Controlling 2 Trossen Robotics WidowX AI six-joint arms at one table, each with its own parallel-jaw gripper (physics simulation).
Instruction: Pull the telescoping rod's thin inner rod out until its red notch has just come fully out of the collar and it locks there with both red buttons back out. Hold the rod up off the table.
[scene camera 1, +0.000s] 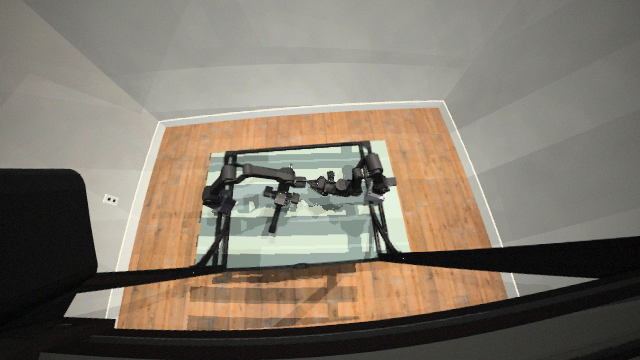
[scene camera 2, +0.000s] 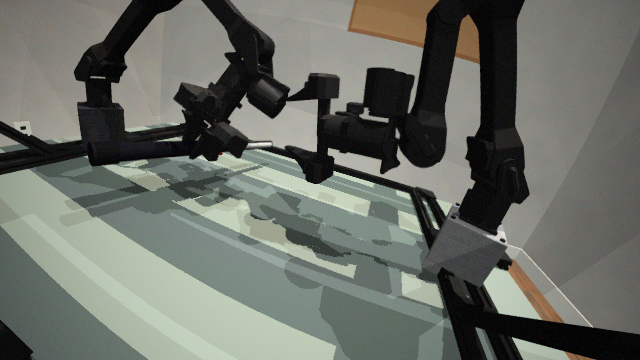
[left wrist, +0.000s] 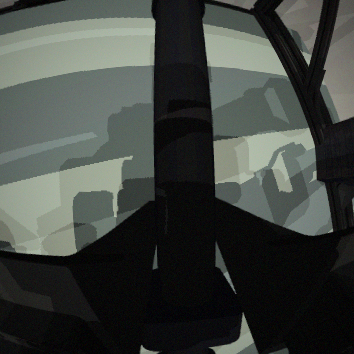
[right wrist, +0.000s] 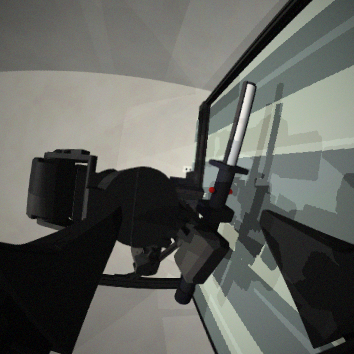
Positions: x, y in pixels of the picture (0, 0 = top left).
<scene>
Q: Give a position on a telescoping rod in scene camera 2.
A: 100, 153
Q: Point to my right gripper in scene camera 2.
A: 285, 123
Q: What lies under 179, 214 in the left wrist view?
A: A telescoping rod.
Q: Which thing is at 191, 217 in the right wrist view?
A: My left gripper.
</scene>
